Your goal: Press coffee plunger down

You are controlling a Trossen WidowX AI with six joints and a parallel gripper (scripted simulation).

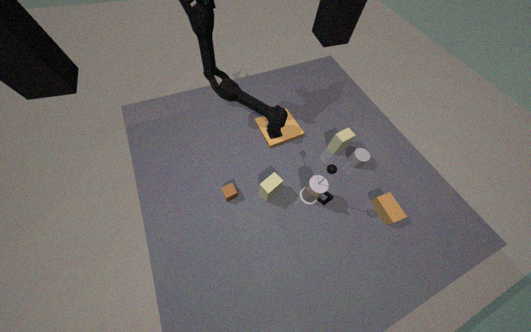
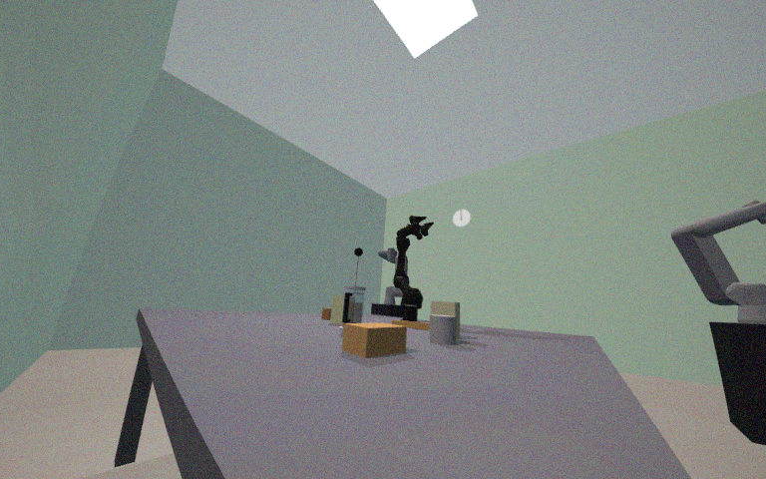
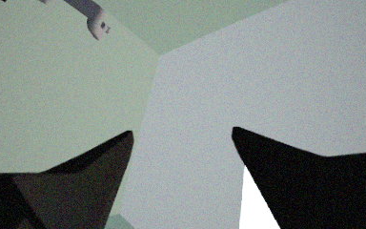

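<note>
Right now my gripper tip is 66 cm short of the coffee press, 15 cm to the right of it and 49 cm above it. Also, from my gripper tip: orange box (80 cm ahead, 43 cm to the left, 59 cm below).
</note>
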